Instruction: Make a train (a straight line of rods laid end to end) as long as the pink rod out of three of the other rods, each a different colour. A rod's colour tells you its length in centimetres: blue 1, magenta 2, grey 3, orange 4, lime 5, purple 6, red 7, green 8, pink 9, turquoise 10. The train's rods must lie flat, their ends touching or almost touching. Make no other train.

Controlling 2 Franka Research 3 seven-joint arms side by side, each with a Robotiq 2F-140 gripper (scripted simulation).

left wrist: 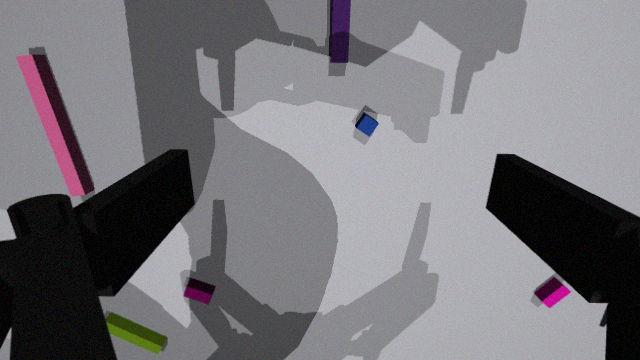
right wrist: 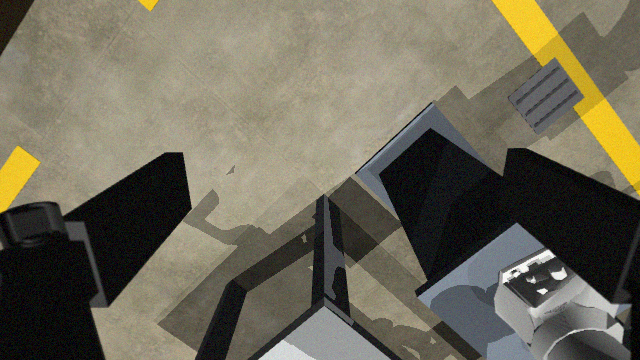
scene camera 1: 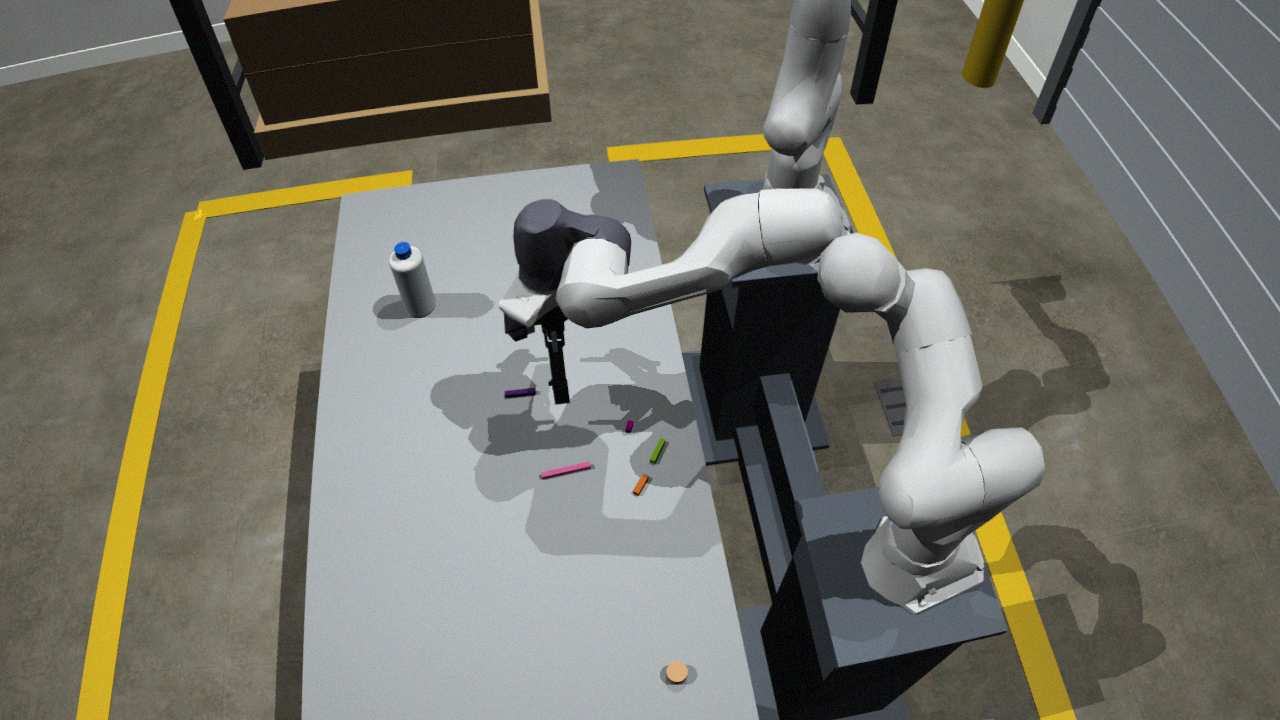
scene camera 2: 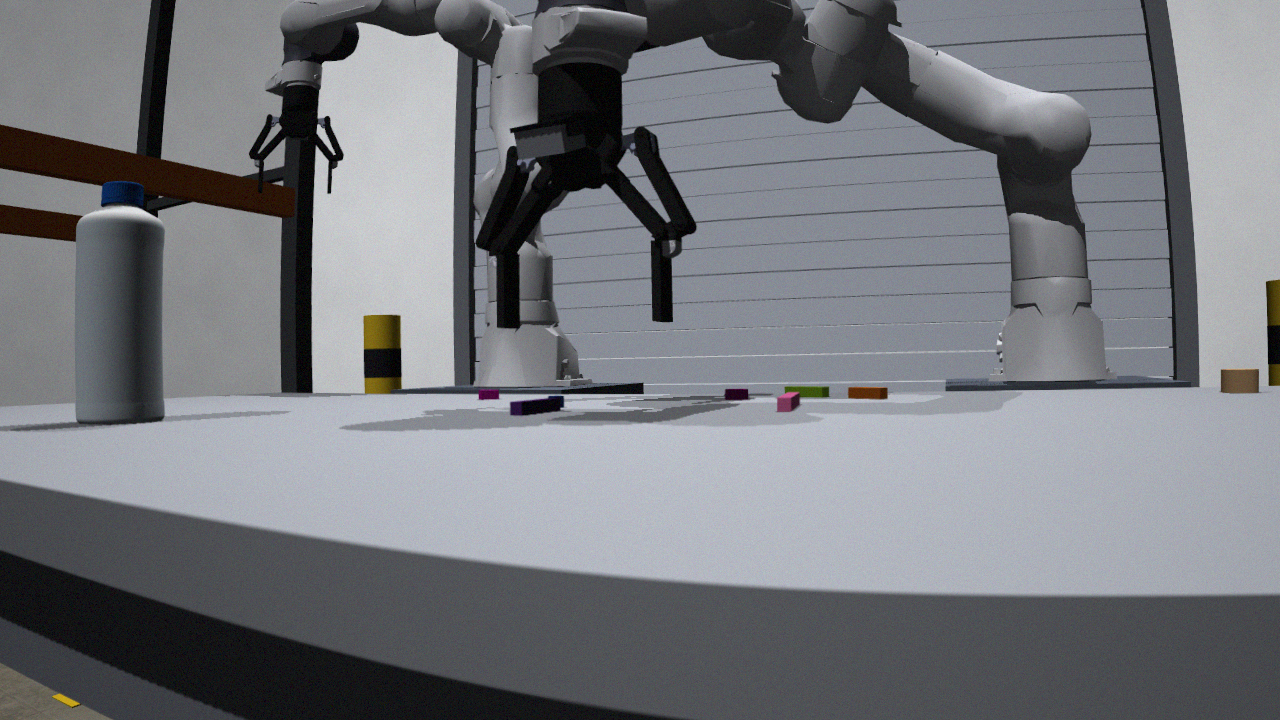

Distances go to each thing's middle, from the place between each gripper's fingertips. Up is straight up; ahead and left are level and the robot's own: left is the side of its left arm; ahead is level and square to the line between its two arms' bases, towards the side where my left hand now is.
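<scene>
The pink rod (left wrist: 35, 68) is here, and my left hand is 10 mm short of it, 70 mm above it and 180 mm to the right of it. By its middle, the pink rod is nearer to my left hand than to my right hand.
From my right hand (scene camera 2: 294, 191) I find the pink rod again, and the rod is 1110 mm to the left of that hand, 560 mm ahead of it and 410 mm below it.
</scene>
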